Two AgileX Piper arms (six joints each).
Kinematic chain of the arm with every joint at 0, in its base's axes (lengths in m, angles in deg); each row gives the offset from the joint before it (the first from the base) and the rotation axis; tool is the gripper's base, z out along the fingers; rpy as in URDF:
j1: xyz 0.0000 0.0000 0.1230 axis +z
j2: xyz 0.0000 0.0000 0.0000 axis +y
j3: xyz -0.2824 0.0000 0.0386 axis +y
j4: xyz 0.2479 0.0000 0.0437 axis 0.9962 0 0.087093
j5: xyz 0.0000 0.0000 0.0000 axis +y
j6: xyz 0.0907 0.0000 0.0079 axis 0.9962 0 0.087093
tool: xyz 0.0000 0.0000 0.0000 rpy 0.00 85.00 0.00
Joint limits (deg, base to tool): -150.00..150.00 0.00..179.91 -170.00..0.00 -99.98..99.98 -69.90..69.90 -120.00..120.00
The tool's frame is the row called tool.
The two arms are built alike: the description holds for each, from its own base.
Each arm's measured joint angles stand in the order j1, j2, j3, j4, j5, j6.
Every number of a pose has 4 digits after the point. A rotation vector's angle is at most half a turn.
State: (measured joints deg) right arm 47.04 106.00 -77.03 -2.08 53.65 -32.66; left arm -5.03 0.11 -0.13 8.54 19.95 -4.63
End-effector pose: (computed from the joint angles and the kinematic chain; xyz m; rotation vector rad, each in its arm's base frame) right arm 0.2558 0.2708 0.2131 -1.8937 2.2270 -0.0061; left arm 0.0537 -0.0001 0.1828 0.0988 1.8249 0.0263
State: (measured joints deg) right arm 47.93 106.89 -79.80 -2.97 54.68 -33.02; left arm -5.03 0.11 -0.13 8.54 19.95 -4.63
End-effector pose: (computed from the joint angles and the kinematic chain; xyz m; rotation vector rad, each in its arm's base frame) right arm 0.2578 0.2798 0.2195 -1.9144 2.1873 -0.0222; left arm 0.0537 -0.0001 0.1828 0.0988 1.8249 0.0263
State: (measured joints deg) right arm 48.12 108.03 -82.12 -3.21 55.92 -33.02; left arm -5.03 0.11 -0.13 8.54 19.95 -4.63
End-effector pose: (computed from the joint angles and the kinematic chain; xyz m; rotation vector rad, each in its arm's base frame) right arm 0.2615 0.2853 0.2220 -1.9193 2.1835 -0.0280; left arm 0.0537 -0.0001 0.1828 0.0988 1.8249 0.0263
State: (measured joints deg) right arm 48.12 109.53 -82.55 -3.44 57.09 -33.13; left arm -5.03 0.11 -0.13 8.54 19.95 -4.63
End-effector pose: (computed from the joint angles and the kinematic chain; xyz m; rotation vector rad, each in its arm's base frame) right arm 0.2630 0.2864 0.2135 -1.9486 2.2086 -0.0414; left arm 0.0537 -0.0001 0.1828 0.0988 1.8249 0.0263
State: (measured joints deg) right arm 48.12 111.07 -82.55 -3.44 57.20 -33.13; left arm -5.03 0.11 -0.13 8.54 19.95 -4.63
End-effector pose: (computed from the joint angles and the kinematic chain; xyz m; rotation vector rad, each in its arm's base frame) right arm 0.2644 0.2880 0.2029 -1.9682 2.2293 -0.0468; left arm 0.0537 -0.0001 0.1828 0.0988 1.8249 0.0263
